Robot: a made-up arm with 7 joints.
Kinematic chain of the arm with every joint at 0, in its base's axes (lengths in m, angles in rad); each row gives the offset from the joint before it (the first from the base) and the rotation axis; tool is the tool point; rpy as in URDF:
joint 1: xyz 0 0 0.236 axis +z
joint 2: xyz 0 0 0 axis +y
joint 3: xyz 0 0 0.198 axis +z
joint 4: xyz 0.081 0 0 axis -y
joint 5: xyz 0.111 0 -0.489 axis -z
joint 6: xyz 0 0 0 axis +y
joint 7: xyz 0.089 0 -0.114 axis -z
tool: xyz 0 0 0 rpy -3.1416 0 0
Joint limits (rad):
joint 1: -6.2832..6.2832
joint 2: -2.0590..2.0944
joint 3: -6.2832..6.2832
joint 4: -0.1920..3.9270
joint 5: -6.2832..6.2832
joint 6: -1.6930..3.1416
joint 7: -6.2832..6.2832
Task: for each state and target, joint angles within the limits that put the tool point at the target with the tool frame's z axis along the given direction. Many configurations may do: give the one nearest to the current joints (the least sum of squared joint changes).
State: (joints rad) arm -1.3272 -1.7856 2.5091 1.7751 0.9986 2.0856 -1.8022
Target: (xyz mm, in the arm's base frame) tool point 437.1 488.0 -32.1 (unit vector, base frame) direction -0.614 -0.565 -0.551
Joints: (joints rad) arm -1.9349 -1.4719 2.2441 2.4348 0.8581 2.2185 -1.8022
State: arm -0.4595 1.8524 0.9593 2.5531 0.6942 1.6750 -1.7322
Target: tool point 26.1 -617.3 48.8 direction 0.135 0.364 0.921
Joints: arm -1.3120 2.0688 1.6925 3.3944 1.3929 2.4524 -1.7322
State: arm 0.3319 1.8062 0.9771 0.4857 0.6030 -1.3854 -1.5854
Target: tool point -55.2 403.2 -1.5 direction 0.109 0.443 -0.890
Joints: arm -0.1915 1.7415 1.1587 0.4546 0.6789 -1.3889 -1.5854
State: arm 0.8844 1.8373 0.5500 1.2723 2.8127 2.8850 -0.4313
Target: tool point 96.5 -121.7 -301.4 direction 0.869 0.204 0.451
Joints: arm 0.1595 1.6499 -0.2171 0.8880 3.2912 2.7992 -0.4313
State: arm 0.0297 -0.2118 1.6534 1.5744 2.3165 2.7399 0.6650
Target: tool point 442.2 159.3 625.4 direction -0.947 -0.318 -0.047
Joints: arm -0.6186 0.2253 0.9832 1.7658 2.2896 3.1157 0.6650
